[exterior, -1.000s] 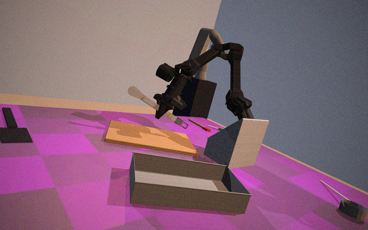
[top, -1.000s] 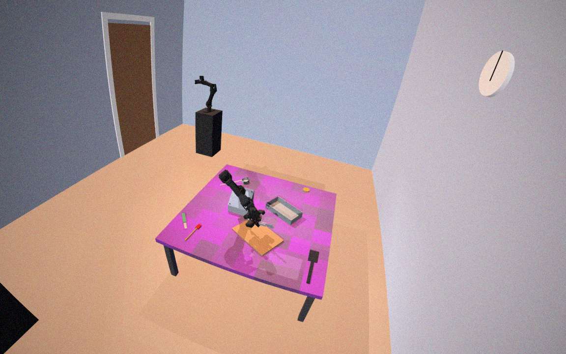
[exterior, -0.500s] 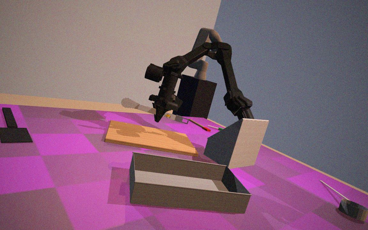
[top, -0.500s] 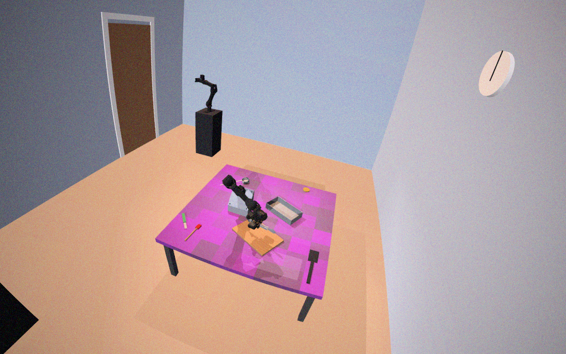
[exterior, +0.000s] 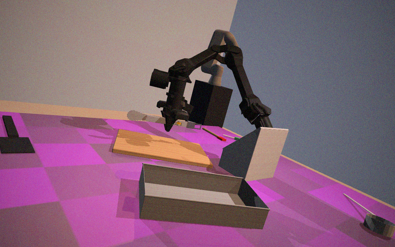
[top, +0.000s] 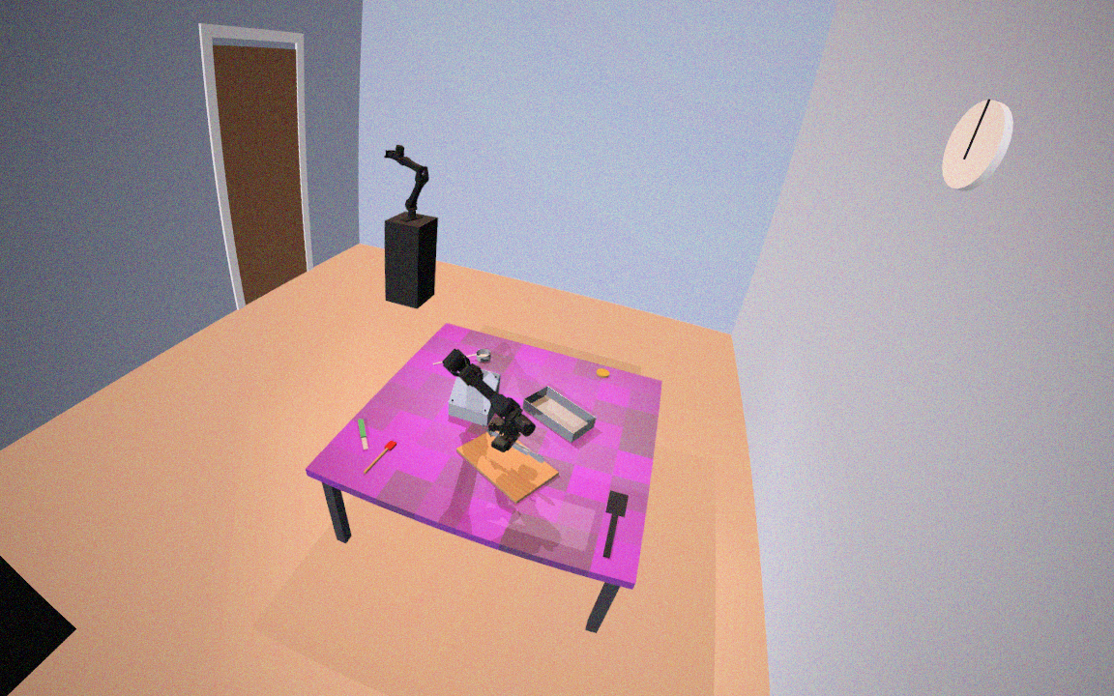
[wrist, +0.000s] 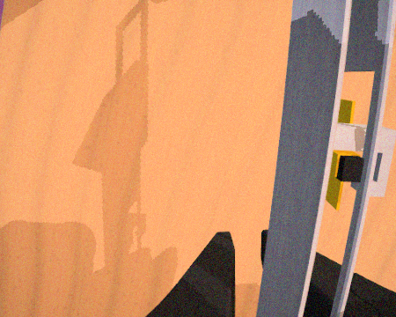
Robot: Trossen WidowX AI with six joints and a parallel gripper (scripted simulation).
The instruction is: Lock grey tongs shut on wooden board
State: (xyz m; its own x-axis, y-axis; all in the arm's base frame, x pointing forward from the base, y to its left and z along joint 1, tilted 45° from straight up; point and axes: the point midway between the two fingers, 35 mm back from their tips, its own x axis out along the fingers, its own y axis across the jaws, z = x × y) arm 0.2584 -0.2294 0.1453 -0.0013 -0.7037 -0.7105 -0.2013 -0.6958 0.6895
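Now: the lock piece 4 cm behind my gripper tip, 4 cm above it and 1 cm to the left of it. Also, from my gripper tip: wooden board 7 cm below; then black spatula 47 cm ahead, 13 cm to the right, 7 cm below; then roasting tin 37 cm to the left, 12 cm ahead, 5 cm below.
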